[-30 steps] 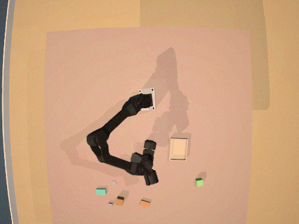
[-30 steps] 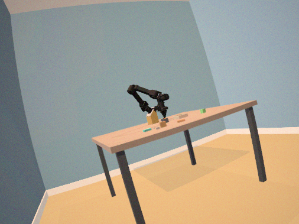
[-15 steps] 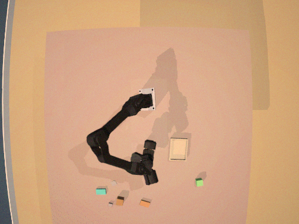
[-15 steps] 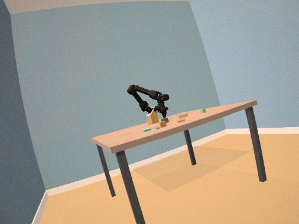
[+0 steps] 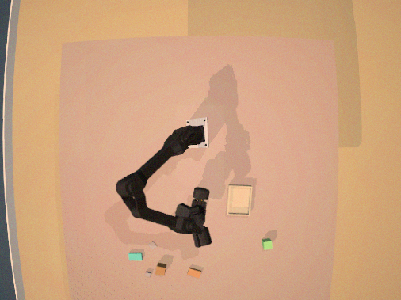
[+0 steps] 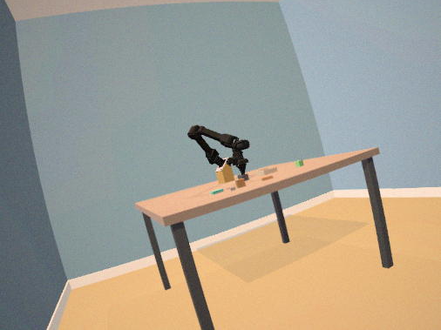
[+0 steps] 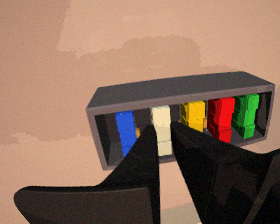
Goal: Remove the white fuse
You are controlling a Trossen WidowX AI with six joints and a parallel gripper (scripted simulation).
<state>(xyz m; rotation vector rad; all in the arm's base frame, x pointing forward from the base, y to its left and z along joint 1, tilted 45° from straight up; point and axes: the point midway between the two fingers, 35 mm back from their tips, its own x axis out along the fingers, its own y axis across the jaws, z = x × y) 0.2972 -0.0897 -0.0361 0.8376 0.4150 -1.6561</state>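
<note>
My gripper tip is now 10 mm above the white fuse. From my gripper tip the other things lie so: yellow fuse (20 mm behind, 10 mm to the left, 10 mm below); then red fuse (40 mm behind, 10 mm to the left, 10 mm below); then blue fuse (20 mm ahead, 10 mm to the right, 10 mm below).
</note>
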